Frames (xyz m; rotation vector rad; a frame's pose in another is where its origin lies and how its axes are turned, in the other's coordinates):
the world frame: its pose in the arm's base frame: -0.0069 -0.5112 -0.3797 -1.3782 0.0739 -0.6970
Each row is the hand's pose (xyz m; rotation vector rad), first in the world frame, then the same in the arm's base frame.
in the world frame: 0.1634 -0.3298 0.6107 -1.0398 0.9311 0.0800
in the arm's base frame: 0.2574 -0.0691 0.1134 -1.8619 1.3793 -1.2690
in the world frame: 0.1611 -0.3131 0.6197 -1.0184 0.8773 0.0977
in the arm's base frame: 0.2663 -0.0597 0.0994 -1.8751 1.3321 -1.2169
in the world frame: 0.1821 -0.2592 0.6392 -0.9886 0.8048 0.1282
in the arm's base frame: 0.3137 -0.0516 0.0618 -1.8885 1.2729 -1.1398
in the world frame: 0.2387 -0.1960 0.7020 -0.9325 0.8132 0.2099
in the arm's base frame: 0.4124 -0.0232 0.0376 -1.8163 1.3045 -1.0661
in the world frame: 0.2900 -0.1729 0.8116 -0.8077 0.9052 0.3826
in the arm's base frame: 0.5111 0.0476 0.0586 -1.6107 1.4262 -0.9585
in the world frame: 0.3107 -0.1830 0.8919 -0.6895 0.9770 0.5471
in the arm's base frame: 0.5588 0.1070 0.0929 -1.4225 1.5220 -0.8454
